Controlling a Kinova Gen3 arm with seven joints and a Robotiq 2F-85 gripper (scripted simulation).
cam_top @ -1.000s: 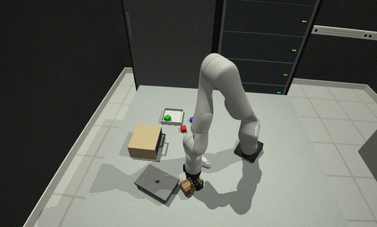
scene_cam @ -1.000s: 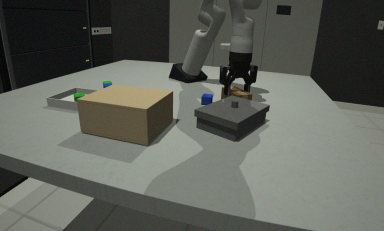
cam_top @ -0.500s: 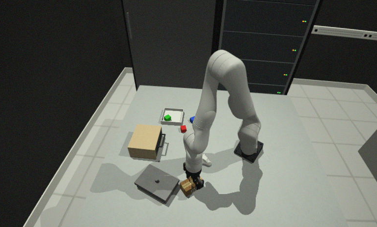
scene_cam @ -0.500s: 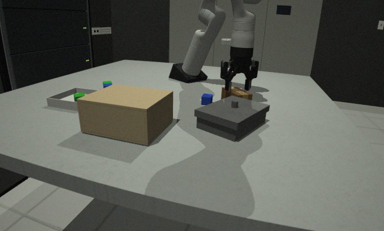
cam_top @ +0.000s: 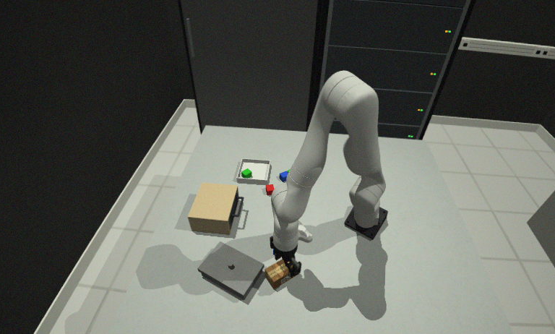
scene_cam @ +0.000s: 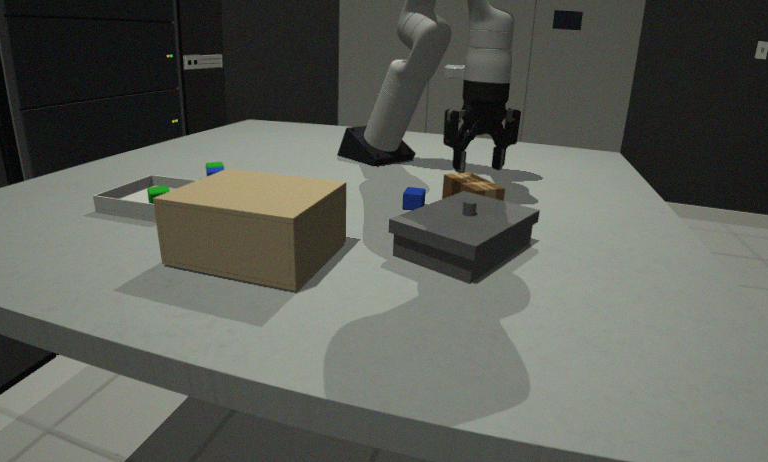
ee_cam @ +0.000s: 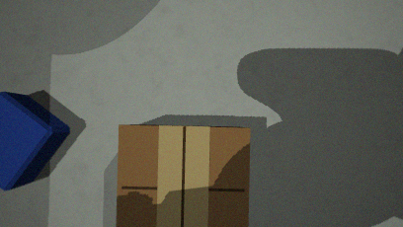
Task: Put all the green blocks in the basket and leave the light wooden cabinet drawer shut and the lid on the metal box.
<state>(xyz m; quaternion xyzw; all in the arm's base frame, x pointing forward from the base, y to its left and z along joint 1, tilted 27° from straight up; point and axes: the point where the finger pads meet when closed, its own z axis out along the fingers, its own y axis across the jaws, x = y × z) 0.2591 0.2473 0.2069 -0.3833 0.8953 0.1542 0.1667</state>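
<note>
The small cardboard box is 5 cm below my hand and 1 cm ahead of it. From my hand the other things lie so: light wooden cabinet: 33 cm ahead, 21 cm to the right, 4 cm below; then cabinet drawer: 32 cm ahead, 21 cm to the right, 4 cm below; then lid: 18 cm ahead, 3 cm to the left, 3 cm below.
</note>
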